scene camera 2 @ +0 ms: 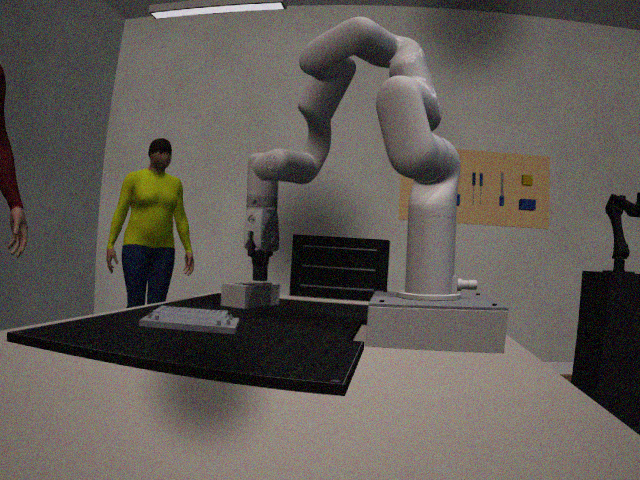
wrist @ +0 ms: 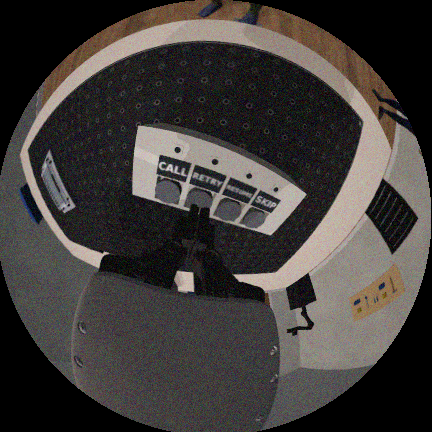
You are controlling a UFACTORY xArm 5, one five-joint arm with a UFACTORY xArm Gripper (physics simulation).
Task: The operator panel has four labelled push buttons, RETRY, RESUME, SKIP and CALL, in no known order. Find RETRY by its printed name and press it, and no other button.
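Places are measured from the arm's base along level axes (x left, y back, z up), in centimetres.
Pixels of known places: gripper, fingertip midpoint: point(scene camera 2: 260, 280) point(wrist: 195, 217); arm's base, origin of the base link: point(scene camera 2: 428, 297).
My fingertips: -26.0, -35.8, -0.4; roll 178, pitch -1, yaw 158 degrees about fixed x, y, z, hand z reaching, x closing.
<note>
For each thing: its top centre in the pictures, then the offset to it from my fingertips, as dx, dy, dz. Level surfaces: height alone.
- operator panel, middle of its top: point(wrist: 221, 191) point(scene camera 2: 252, 282) -2.4, -2.2, -0.8
- CALL button, middle of its top: point(wrist: 166, 192) +2.5, -2.4, -0.8
- RETRY button, middle of its top: point(wrist: 198, 201) -0.3, -1.2, -0.8
- RESUME button, middle of its top: point(wrist: 228, 211) -3.0, +0.0, -0.8
- SKIP button, middle of its top: point(wrist: 254, 219) -5.8, +1.2, -0.8
- black perforated board, its level: dz -6.3
- pale table, its level: dz -7.6
- grey slotted block, middle of its top: point(scene camera 2: 191, 310) point(wrist: 51, 188) +37.9, -7.2, -3.7
The operator panel point(scene camera 2: 238, 295) point(wrist: 145, 172) is a light box on the black board. In the wrist view its labels read CALL, RETRY, RESUME and SKIP from left to right, each above a round grey button. The CALL button point(wrist: 167, 191), RETRY button point(wrist: 199, 196), RESUME button point(wrist: 230, 209) and SKIP button point(wrist: 254, 218) show. My gripper point(scene camera 2: 260, 279) point(wrist: 195, 217) is shut and empty, pointing down at the panel. Its tips overlap the lower edge of the RETRY button in the wrist view. Whether they touch it cannot be told.
The black perforated board point(scene camera 2: 289, 356) point(wrist: 230, 95) lies on the pale table point(scene camera 2: 413, 413) point(wrist: 350, 200). A grey slotted block point(scene camera 2: 188, 319) point(wrist: 57, 182) lies on the board, apart from the panel. A person in yellow point(scene camera 2: 149, 211) stands behind the table.
</note>
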